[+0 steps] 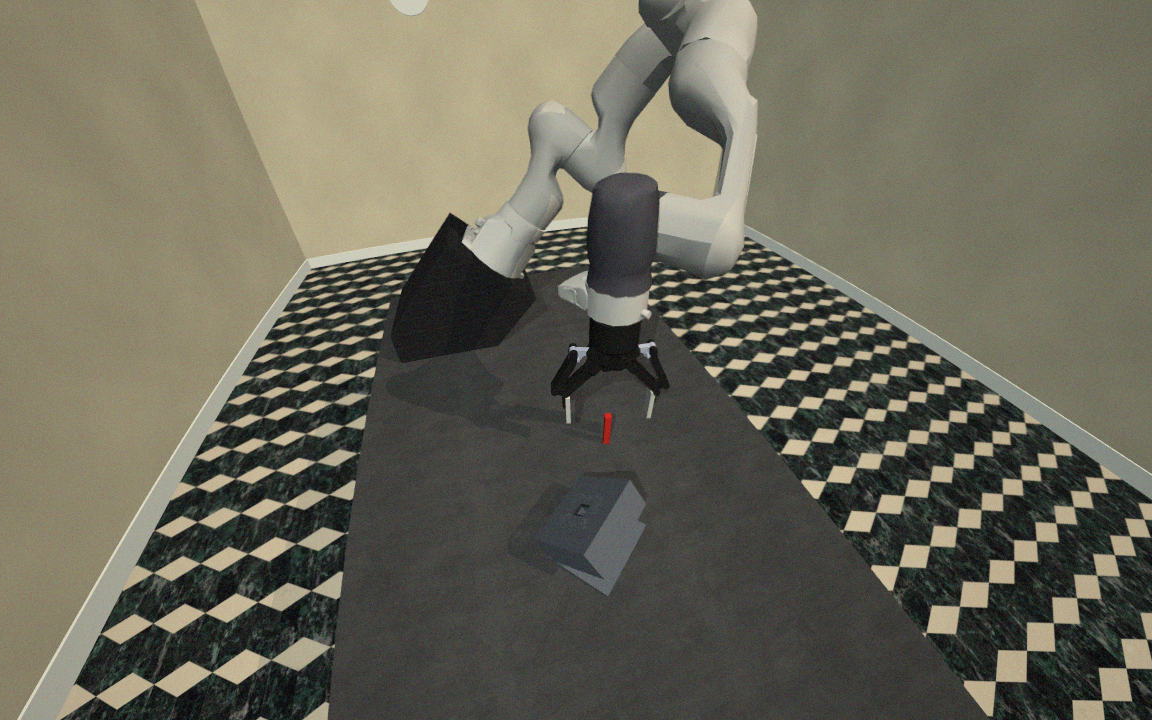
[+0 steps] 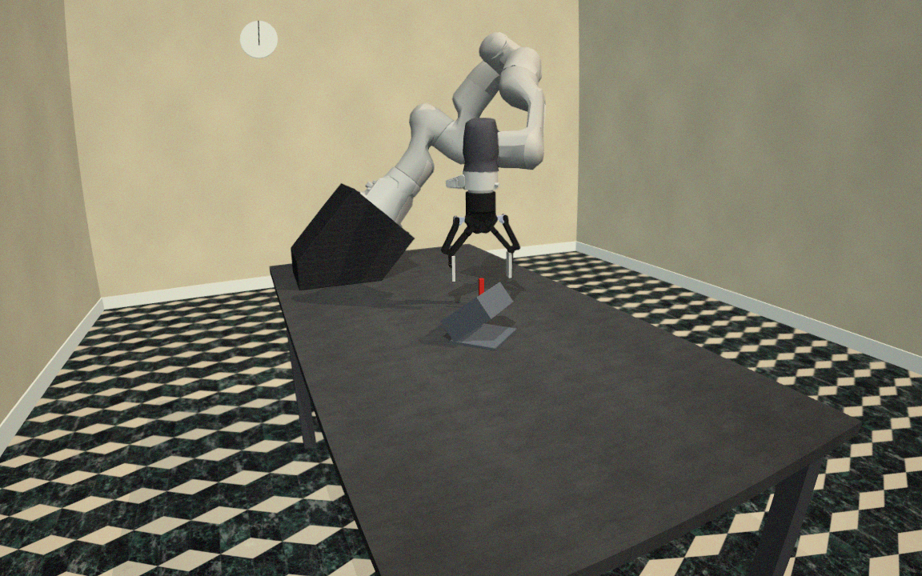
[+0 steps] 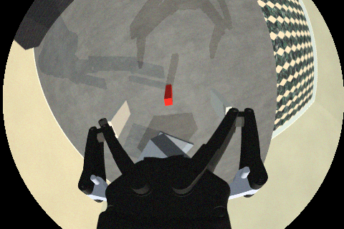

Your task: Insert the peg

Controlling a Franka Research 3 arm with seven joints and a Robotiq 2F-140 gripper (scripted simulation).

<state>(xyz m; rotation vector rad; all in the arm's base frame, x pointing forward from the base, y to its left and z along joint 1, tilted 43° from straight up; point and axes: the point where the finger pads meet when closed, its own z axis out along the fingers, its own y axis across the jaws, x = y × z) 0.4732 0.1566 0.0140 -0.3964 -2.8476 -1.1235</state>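
Now: the red peg 50 mm below my hand.
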